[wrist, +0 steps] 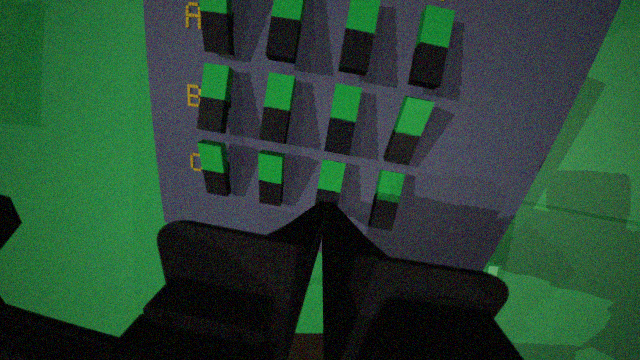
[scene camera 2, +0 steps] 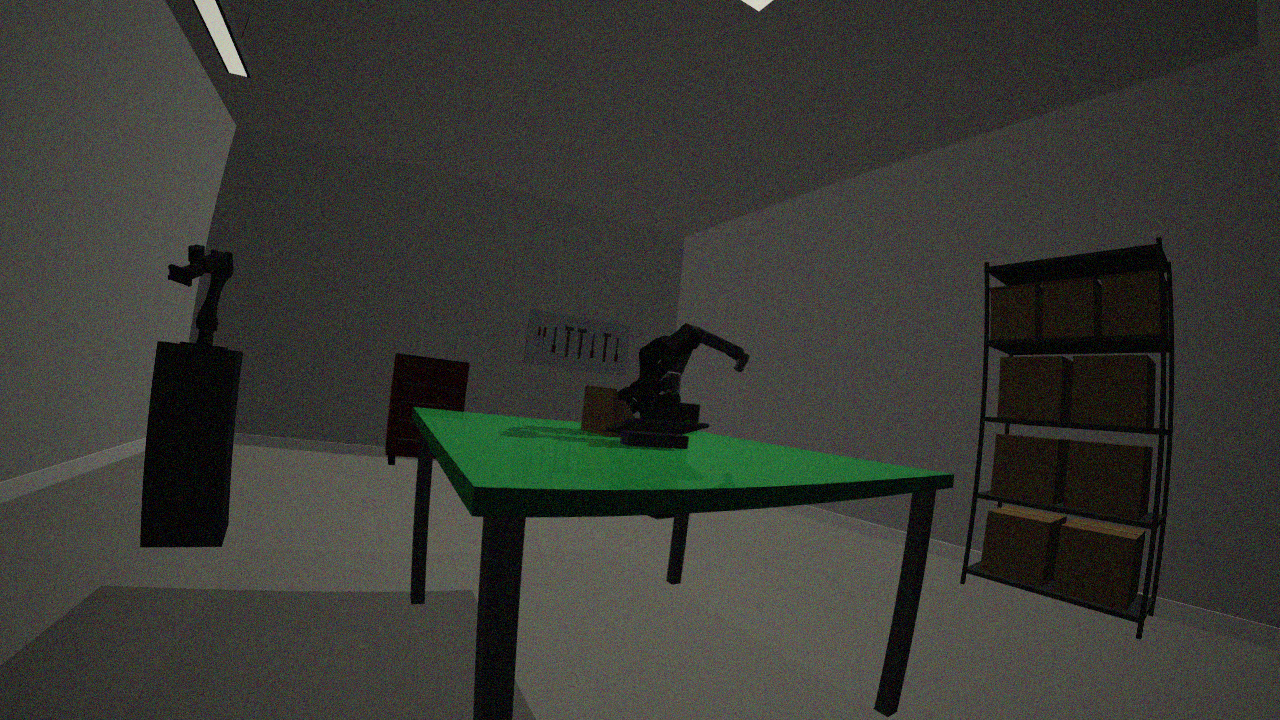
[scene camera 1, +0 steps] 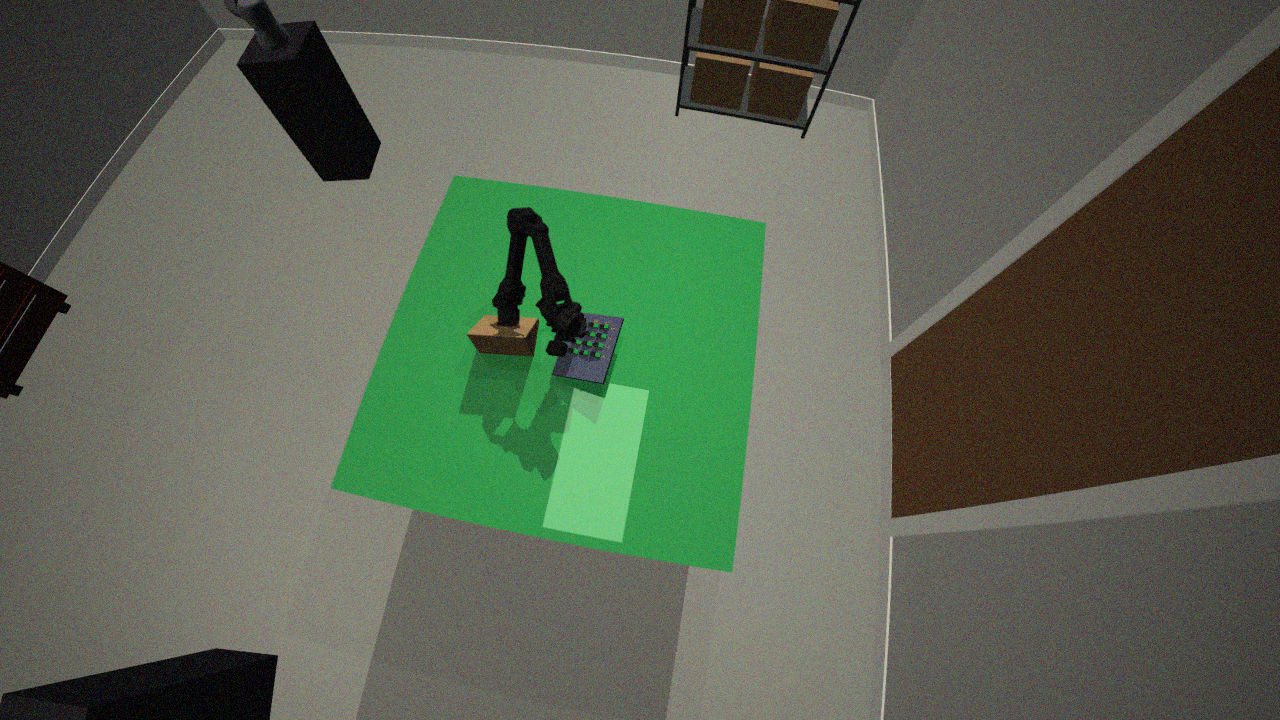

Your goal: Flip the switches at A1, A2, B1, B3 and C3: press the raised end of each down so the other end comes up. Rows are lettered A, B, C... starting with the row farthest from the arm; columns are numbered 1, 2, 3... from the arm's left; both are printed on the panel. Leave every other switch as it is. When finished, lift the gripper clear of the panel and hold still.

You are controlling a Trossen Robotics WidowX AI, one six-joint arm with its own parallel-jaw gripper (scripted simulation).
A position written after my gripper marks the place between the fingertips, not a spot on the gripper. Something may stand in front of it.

Observation:
My gripper (scene camera 2: 649, 424) is shut and holds nothing. Further things: a switch B1 (wrist: 217, 79), a switch B3 (wrist: 346, 101) and a switch A4 (wrist: 431, 48).
My gripper is seen too in the wrist view (wrist: 326, 209) and in scene camera 1 (scene camera 1: 573, 340).

